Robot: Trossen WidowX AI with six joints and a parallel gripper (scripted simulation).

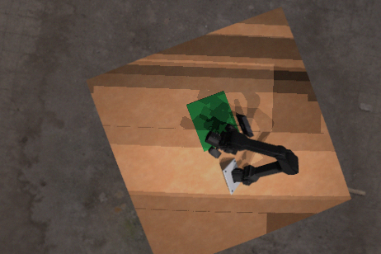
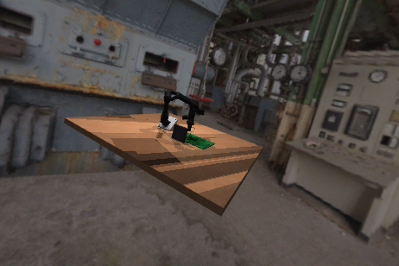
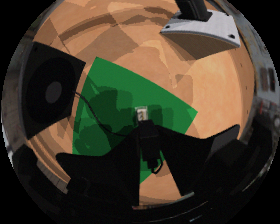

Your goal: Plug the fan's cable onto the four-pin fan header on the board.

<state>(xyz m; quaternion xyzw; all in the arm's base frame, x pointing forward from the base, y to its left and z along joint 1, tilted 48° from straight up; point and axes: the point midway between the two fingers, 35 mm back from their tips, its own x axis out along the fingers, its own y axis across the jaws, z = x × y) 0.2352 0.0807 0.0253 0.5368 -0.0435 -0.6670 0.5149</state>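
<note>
My gripper tip is 9 cm short of the green board, 1 cm to the right of it and 8 cm above it. From my gripper tip the other things lie so: black plug: 1 cm ahead, 1 cm to the left, 1 cm above; then black fan: 3 cm ahead, 15 cm to the right, 1 cm below.
</note>
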